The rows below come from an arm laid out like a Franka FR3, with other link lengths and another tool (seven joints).
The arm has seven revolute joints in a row. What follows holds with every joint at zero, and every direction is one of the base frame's. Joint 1 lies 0.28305 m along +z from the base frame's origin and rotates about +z. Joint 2 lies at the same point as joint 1 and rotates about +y. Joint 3 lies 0.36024 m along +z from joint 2 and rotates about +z. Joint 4 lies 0.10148 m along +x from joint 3 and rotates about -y. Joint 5 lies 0.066 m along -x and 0.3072 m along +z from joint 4 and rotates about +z. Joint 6 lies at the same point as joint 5 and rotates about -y. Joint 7 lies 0.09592 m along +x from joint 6 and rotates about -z. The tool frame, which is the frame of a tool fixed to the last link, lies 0.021 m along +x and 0.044 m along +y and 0.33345 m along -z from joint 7; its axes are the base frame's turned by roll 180, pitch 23.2 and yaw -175.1 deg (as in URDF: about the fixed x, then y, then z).
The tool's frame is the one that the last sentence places.
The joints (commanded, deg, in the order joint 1, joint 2, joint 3, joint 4, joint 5, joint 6, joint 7), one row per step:
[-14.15 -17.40 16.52 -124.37 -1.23 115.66 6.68]
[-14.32 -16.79 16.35 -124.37 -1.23 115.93 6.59]
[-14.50 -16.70 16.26 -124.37 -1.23 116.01 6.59]
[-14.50 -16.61 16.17 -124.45 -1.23 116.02 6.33]
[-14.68 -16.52 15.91 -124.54 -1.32 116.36 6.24]
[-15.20 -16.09 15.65 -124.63 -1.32 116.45 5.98]
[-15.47 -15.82 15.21 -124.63 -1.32 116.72 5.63]
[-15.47 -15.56 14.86 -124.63 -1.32 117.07 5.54]
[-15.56 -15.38 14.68 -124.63 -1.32 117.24 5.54]
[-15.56 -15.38 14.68 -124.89 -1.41 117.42 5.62]
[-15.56 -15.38 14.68 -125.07 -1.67 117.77 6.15]
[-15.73 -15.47 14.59 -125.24 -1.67 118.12 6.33]
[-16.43 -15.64 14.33 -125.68 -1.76 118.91 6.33]
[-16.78 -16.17 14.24 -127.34 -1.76 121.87 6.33]
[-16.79 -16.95 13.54 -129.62 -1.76 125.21 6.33]
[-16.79 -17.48 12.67 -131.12 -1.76 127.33 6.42]
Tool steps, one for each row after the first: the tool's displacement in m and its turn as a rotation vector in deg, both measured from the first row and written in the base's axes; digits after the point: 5 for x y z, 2 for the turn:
[0.00196 -0.00266 -0.00384 0.19 0.32 -0.22]
[0.00265 -0.00485 -0.00424 0.25 0.32 -0.47]
[0.00213 -0.00553 -0.00554 0.26 0.50 -0.31]
[0.00372 -0.00940 -0.00584 0.26 0.33 -0.59]
[0.00414 -0.01577 -0.00953 0.41 0.75 -1.11]
[0.00584 -0.02137 -0.01061 0.55 0.74 -1.43]
[0.00794 -0.02412 -0.01143 0.70 0.63 -1.64]
[0.00904 -0.02632 -0.01225 0.79 0.62 -1.89]
[0.00843 -0.02682 -0.01390 0.72 0.69 -1.94]
[0.00952 -0.02816 -0.01440 0.55 0.48 -2.35]
[0.01058 -0.03040 -0.01400 0.58 0.19 -2.76]
[0.01235 -0.03884 -0.01384 0.53 -0.34 -3.64]
[0.01789 -0.04270 -0.01455 0.42 -2.15 -3.89]
[0.02114 -0.04884 -0.01656 0.42 -4.01 -4.40]
[0.02265 -0.05624 -0.01751 0.53 -5.21 -5.21]

